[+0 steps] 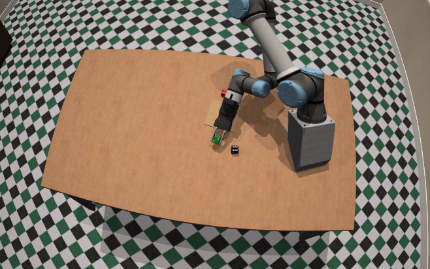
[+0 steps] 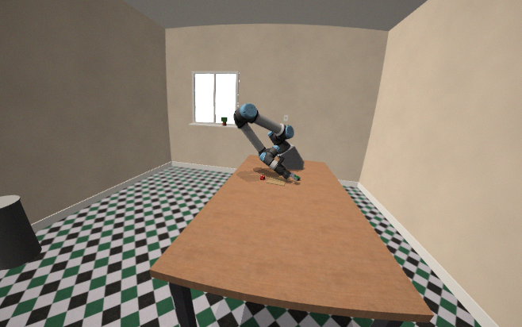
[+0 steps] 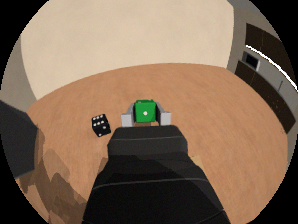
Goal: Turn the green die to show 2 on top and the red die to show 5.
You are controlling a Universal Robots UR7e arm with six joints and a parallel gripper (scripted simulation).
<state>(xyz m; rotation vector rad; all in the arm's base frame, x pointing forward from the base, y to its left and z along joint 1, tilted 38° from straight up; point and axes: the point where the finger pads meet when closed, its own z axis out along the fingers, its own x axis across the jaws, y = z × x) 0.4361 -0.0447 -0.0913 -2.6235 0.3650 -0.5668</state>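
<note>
The black die is 8 cm behind my hand, 4 cm to the left of it and 4 cm below it. Round my hand: green die right at my hand; then tan mat 14 cm to the right, 5 cm below, 4 cm behind; then red die 25 cm to the right, 7 cm behind, 4 cm below.
</note>
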